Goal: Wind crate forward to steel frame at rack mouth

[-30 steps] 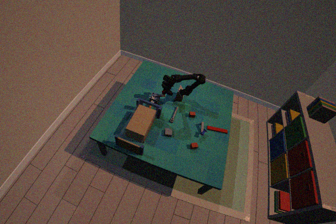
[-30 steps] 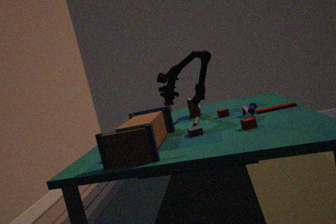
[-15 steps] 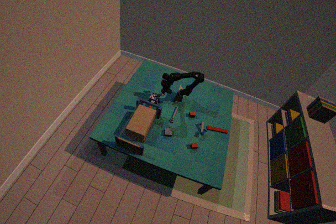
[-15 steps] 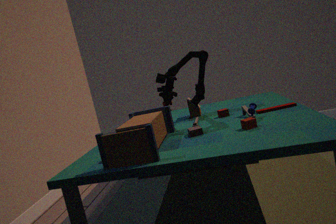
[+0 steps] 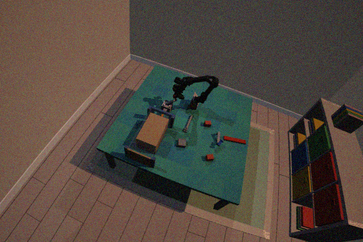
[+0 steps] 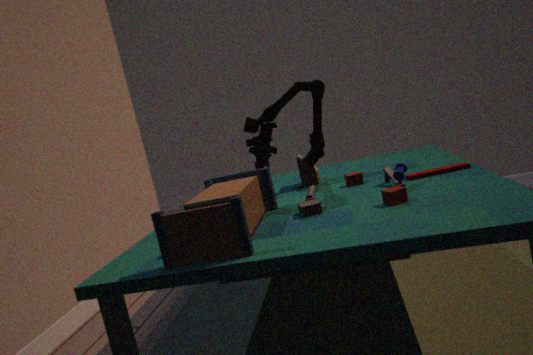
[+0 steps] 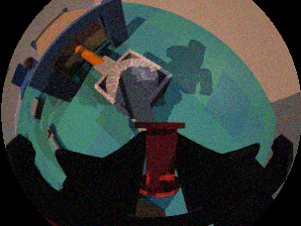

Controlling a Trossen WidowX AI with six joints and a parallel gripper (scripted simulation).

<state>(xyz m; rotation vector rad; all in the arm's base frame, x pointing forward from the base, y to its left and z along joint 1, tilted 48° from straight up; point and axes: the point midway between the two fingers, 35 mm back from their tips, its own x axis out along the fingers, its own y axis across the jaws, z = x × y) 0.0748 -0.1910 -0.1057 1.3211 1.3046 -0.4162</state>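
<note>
Right now the steel frame is 230 mm ahead of my gripper tip, 60 mm to the right of it and 30 mm below it. From my gripper tip the other things lie so: red knob (10 mm behind, 10 mm to the left); winch (60 mm ahead, 50 mm to the right, 100 mm below); red-knobbed handle (20 mm ahead, 10 mm to the right, 30 mm below).
</note>
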